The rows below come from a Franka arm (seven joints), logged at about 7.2 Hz.
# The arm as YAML. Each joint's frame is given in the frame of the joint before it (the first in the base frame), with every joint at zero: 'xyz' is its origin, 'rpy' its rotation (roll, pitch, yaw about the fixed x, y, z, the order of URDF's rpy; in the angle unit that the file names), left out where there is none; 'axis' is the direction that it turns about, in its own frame. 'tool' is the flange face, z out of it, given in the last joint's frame.
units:
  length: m
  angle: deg
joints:
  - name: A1
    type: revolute
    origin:
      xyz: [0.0, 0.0, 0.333]
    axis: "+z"
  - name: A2
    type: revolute
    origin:
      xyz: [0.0, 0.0, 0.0]
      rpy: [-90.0, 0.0, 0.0]
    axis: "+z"
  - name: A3
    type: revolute
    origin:
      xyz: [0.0, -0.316, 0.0]
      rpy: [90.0, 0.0, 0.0]
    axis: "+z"
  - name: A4
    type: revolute
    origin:
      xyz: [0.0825, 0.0, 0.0]
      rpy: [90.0, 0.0, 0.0]
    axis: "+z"
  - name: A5
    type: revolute
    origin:
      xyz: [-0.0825, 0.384, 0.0]
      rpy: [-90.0, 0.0, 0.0]
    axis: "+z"
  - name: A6
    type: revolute
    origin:
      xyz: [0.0, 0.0, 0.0]
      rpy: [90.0, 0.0, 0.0]
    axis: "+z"
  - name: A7
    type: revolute
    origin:
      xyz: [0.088, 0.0, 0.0]
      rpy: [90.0, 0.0, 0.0]
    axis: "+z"
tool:
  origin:
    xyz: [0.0, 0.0, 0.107]
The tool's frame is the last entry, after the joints.
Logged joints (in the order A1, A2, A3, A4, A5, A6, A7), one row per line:
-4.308, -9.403, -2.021, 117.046, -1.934, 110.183, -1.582
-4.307, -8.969, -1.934, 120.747, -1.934, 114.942, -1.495
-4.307, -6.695, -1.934, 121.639, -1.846, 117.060, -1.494
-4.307, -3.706, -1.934, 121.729, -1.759, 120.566, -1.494
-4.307, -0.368, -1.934, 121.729, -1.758, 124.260, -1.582
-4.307, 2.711, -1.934, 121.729, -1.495, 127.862, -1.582
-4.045, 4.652, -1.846, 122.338, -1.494, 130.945, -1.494
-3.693, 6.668, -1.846, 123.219, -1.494, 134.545, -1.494
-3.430, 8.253, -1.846, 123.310, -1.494, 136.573, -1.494
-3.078, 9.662, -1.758, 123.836, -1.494, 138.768, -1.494
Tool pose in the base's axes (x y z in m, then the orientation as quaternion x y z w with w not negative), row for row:
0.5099, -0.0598, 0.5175, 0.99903, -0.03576, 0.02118, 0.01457
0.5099, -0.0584, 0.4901, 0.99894, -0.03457, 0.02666, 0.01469
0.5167, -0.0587, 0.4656, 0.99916, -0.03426, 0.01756, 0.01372
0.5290, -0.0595, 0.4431, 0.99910, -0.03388, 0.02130, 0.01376
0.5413, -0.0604, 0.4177, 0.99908, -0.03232, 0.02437, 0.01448
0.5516, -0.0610, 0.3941, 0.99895, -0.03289, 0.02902, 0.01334
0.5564, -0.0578, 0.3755, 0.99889, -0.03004, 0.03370, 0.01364
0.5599, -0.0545, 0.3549, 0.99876, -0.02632, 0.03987, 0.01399
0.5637, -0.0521, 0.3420, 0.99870, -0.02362, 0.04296, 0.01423
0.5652, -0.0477, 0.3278, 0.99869, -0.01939, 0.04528, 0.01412
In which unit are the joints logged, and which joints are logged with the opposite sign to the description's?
The joints are logged in degrees. Opposite sign: A4.
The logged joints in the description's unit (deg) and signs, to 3 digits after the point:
-4.308, -9.403, -2.021, -117.046, -1.934, 110.183, -1.582
-4.307, -8.969, -1.934, -120.747, -1.934, 114.942, -1.495
-4.307, -6.695, -1.934, -121.639, -1.846, 117.060, -1.494
-4.307, -3.706, -1.934, -121.729, -1.759, 120.566, -1.494
-4.307, -0.368, -1.934, -121.729, -1.758, 124.260, -1.582
-4.307, 2.711, -1.934, -121.729, -1.495, 127.862, -1.582
-4.045, 4.652, -1.846, -122.338, -1.494, 130.945, -1.494
-3.693, 6.668, -1.846, -123.219, -1.494, 134.545, -1.494
-3.430, 8.253, -1.846, -123.310, -1.494, 136.573, -1.494
-3.078, 9.662, -1.758, -123.836, -1.494, 138.768, -1.494

